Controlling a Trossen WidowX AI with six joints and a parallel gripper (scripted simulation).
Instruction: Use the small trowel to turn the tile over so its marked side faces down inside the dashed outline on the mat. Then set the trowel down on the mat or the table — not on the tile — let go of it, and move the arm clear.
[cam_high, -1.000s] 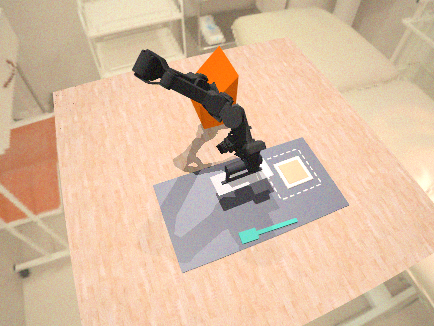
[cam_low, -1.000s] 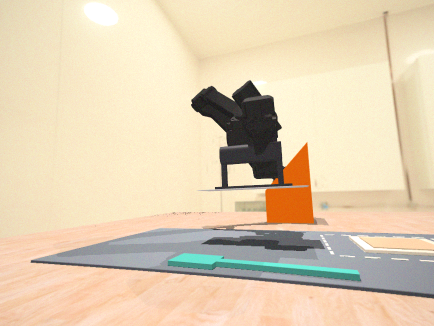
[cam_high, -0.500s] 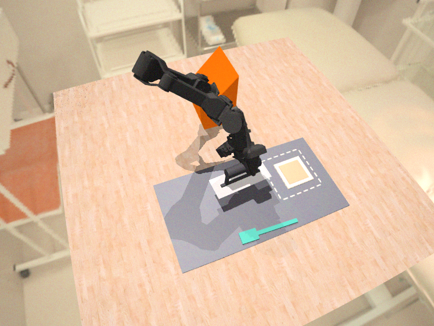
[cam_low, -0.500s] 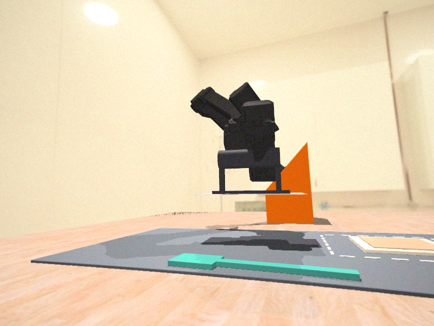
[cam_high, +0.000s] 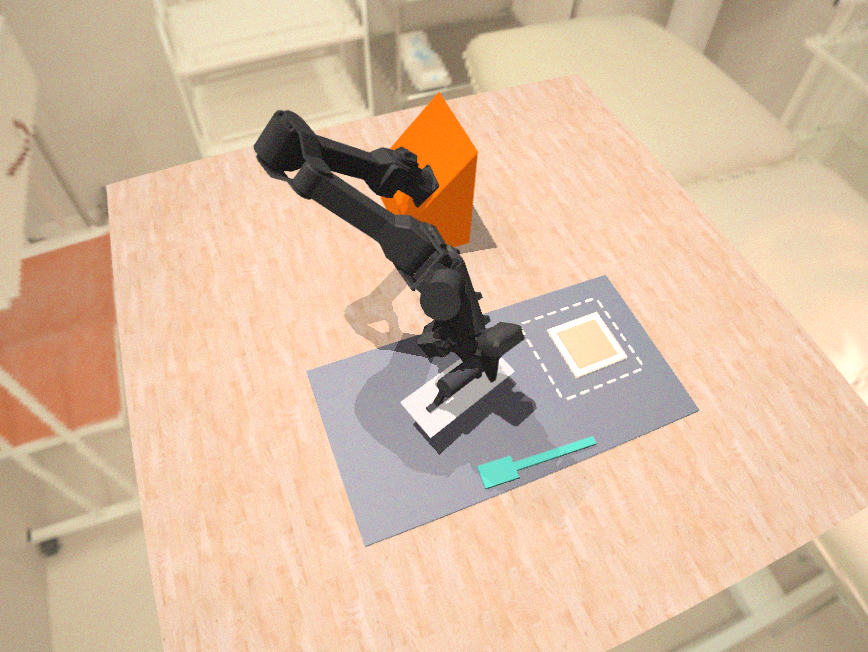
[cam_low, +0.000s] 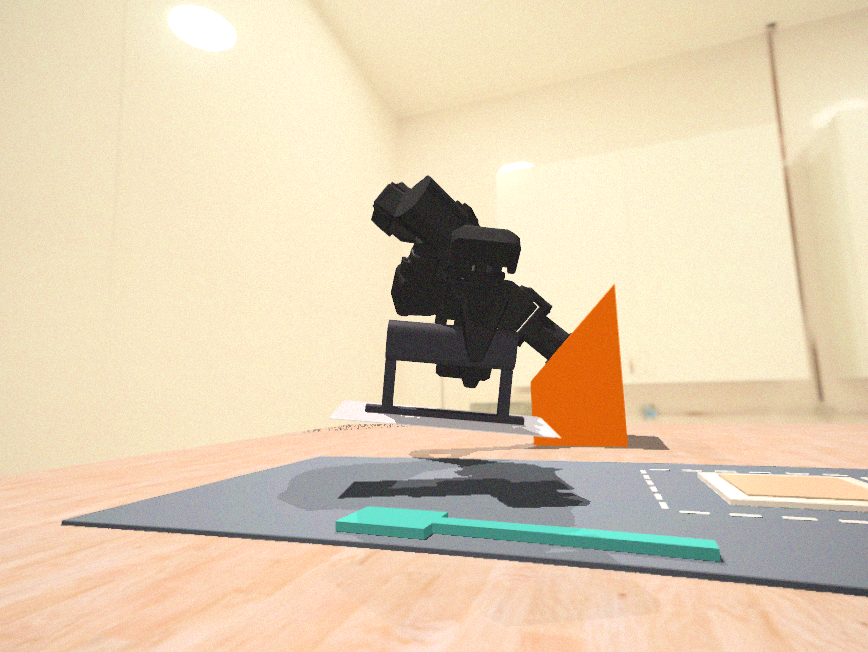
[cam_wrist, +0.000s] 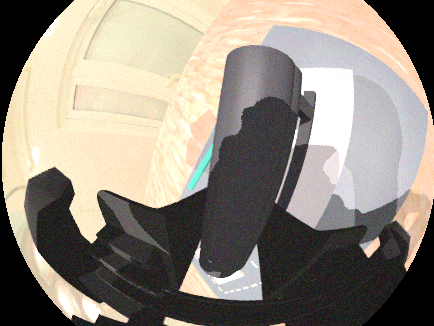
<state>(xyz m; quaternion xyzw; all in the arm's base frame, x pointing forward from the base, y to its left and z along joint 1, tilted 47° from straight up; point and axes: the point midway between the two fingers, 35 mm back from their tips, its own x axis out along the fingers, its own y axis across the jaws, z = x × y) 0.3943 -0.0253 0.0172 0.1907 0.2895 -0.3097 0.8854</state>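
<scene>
Now: gripper tip 20 mm past the grey mat, 50 mm to the right of it and 120 mm above it. Also, from my gripper tip: white tile: 60 mm behind, 240 mm to the left, 100 mm below; black-handled tool: 20 mm behind, 10 mm to the right, 10 mm below; teal trowel: 120 mm ahead, 40 mm to the left, 100 mm below.
</scene>
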